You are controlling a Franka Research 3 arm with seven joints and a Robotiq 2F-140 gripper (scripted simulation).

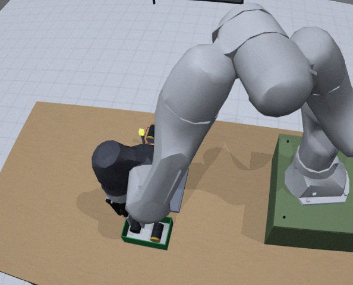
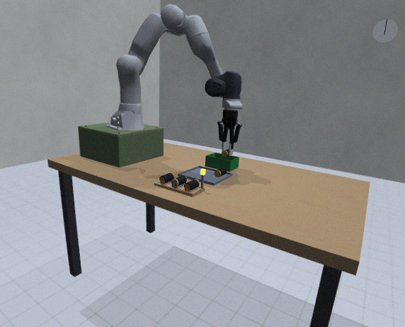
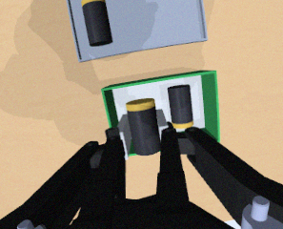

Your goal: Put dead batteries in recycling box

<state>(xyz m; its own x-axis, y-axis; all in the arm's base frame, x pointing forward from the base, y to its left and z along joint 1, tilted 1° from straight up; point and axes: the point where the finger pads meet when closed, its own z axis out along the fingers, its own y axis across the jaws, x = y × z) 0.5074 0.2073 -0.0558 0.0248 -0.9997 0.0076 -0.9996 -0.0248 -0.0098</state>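
Right now my hand is 90 mm above the green recycling box and 30 mm past it. The rest, counted from my hand: bulb 350 mm to the right, 90 mm ahead, 30 mm below; grey bulb post 350 mm to the right, 90 mm ahead, 70 mm below; tray 180 mm to the right, 100 mm below, 10 mm behind.
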